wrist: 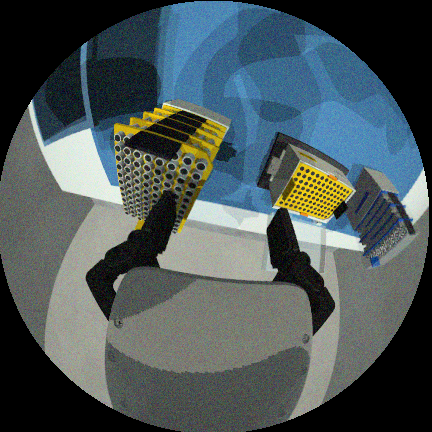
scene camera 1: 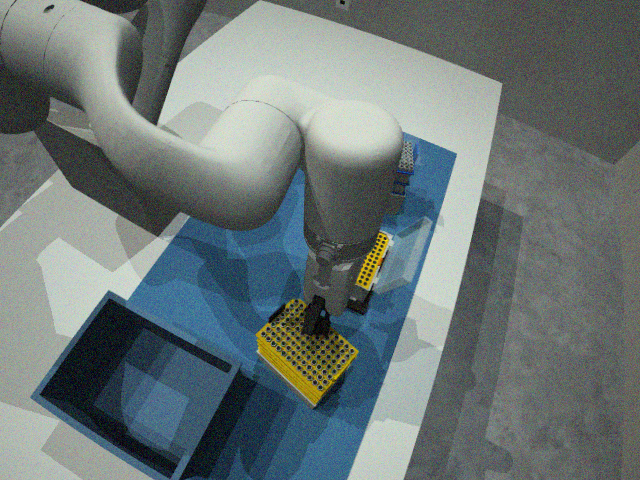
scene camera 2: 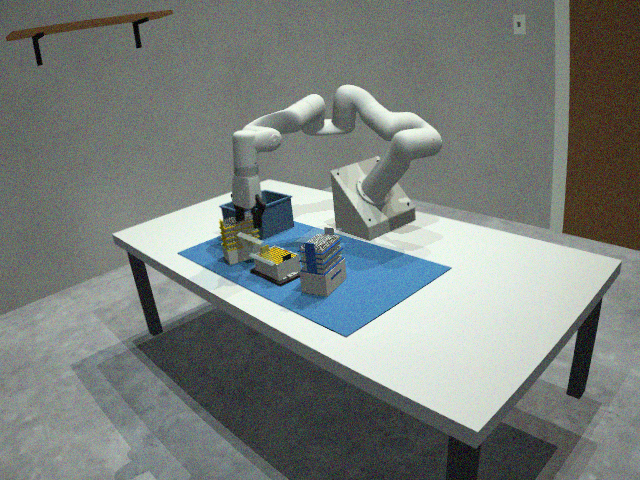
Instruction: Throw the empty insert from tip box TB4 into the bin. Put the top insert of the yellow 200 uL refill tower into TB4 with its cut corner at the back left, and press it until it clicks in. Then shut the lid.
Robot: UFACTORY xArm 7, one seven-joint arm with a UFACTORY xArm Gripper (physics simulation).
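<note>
My gripper [scene camera 1: 316,330] [scene camera 2: 249,222] [wrist: 224,210] is open and empty, fingers pointing down. In scene camera 1 a finger overlaps the top of the yellow refill tower [scene camera 1: 310,351] [scene camera 2: 238,241] [wrist: 150,172]; contact cannot be told. The tower is a stack of yellow inserts filled with tips, with a black band down one side. Tip box TB4 [scene camera 2: 277,270] [wrist: 286,172] holds a yellow insert [scene camera 1: 373,260] [scene camera 2: 276,254] [wrist: 316,192] with empty holes. Its clear lid [scene camera 1: 408,256] [scene camera 2: 250,239] stands open. The blue-grey bin [scene camera 1: 70,345] [scene camera 2: 280,215] stands beside the tower. The cut corners cannot be made out.
A refill tower with blue inserts [scene camera 1: 406,156] [scene camera 2: 323,276] [wrist: 381,216] stands on the far side of TB4 from the yellow tower. TB4 sits on a dark base [scene camera 1: 358,305] [scene camera 2: 266,279]. The towers and TB4 stand on the blue mat [scene camera 2: 392,279] on the white table [scene camera 2: 465,330].
</note>
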